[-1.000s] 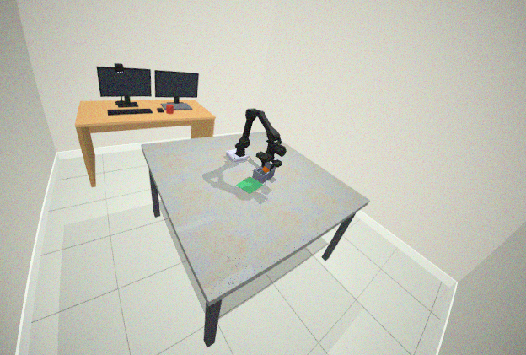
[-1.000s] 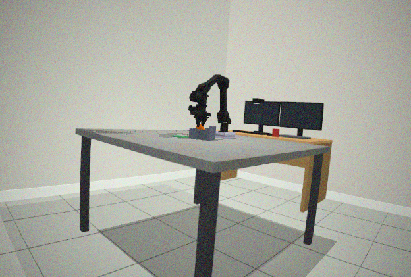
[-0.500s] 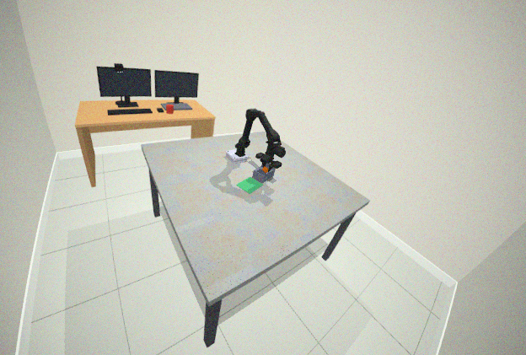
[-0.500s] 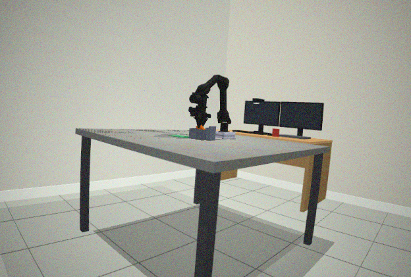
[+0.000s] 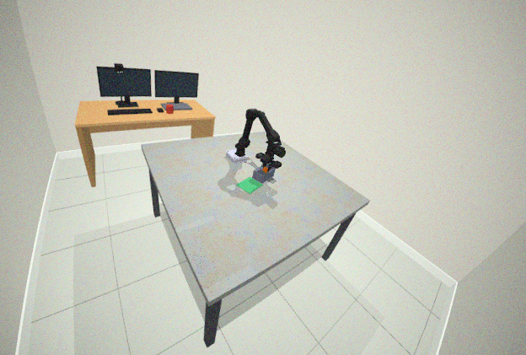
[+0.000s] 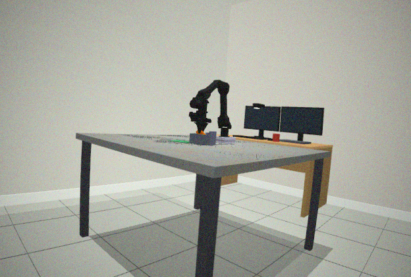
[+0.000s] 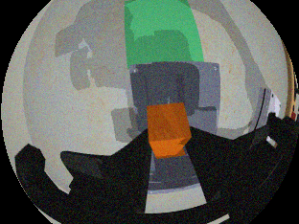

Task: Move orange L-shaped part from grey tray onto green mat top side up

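Now: the green mat 15 cm to the right of my gripper tip and 8 cm below it. The rest, counted from my gripper tip: orange L-shaped part (2 cm behind, 3 cm to the left, 3 cm below).
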